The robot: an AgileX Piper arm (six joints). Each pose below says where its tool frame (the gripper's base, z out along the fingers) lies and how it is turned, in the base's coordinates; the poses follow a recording.
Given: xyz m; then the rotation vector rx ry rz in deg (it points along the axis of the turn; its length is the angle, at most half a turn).
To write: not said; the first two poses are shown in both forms.
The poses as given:
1: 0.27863 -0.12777 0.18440 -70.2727 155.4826 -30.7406
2: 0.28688 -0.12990 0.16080 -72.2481 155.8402 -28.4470
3: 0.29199 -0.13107 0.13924 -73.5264 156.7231 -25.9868
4: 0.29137 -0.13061 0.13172 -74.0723 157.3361 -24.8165
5: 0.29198 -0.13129 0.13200 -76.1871 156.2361 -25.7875
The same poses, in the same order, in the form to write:
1: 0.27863 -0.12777 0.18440 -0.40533 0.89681 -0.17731 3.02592
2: 0.28688 -0.12990 0.16080 -0.41495 0.89505 -0.16338 3.03884
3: 0.29199 -0.13107 0.13924 -0.42002 0.89529 -0.14845 3.05525
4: 0.29137 -0.13061 0.13172 -0.42167 0.89567 -0.14127 3.06588
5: 0.29198 -0.13129 0.13200 -0.43356 0.88910 -0.14675 3.06698
